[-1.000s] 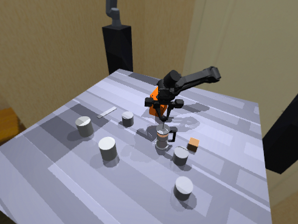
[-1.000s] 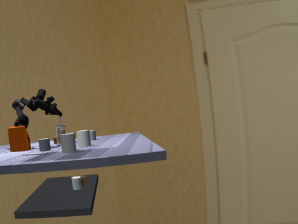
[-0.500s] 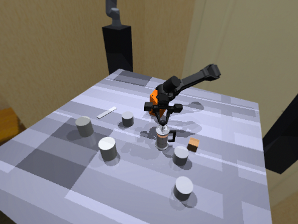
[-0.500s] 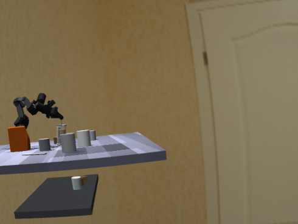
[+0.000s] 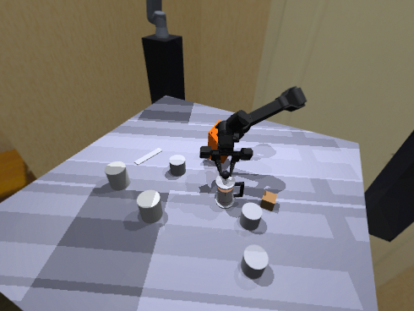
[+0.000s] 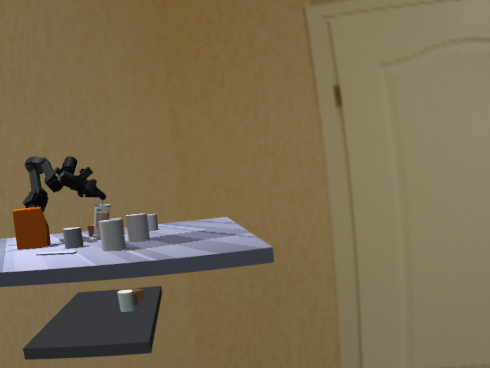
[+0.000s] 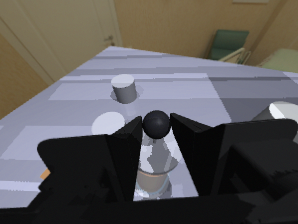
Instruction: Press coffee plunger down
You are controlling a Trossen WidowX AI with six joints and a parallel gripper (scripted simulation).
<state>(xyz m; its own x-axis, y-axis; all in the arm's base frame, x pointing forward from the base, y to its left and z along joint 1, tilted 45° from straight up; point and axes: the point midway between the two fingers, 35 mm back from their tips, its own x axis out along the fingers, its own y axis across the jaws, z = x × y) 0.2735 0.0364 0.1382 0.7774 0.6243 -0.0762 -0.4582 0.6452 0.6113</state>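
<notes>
Right now the glass coffee press is 9 cm below my gripper tip, 3 cm behind it and 1 cm to the left of it. Also, from my gripper tip: flat white strip (45 cm to the right, 17 cm below, 11 cm behind).
</notes>
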